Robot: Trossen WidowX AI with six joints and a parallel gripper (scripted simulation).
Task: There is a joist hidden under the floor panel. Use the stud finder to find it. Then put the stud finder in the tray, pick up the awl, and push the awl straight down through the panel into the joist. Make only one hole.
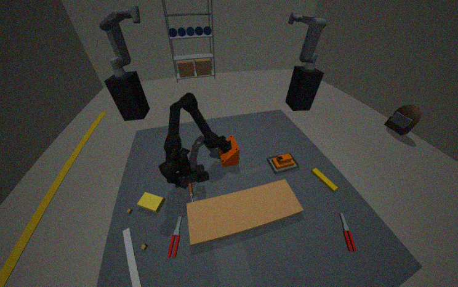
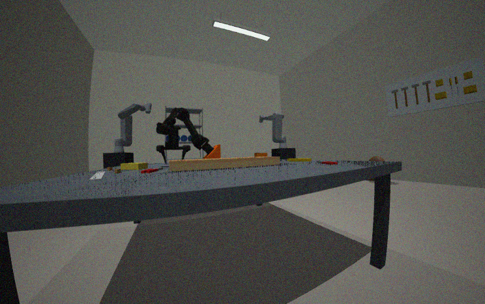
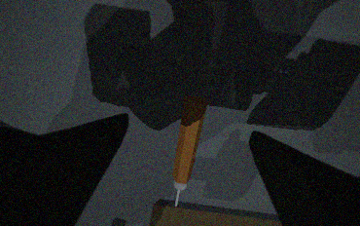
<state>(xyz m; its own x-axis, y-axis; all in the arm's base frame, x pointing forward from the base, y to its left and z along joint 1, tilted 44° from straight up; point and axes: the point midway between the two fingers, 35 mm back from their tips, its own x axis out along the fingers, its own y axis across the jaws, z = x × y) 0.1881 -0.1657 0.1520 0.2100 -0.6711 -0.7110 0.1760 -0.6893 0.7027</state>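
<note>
Right now my gripper tip is 50 mm short of the awl, 10 mm to the right of it and 10 mm above it. Round my gripper tip: white strip 350 mm ahead, 220 mm to the right, 20 mm below; then yellow block 90 mm ahead, 190 mm to the right; then indicator window 80 mm behind, 530 mm to the left, 50 mm above.
</note>
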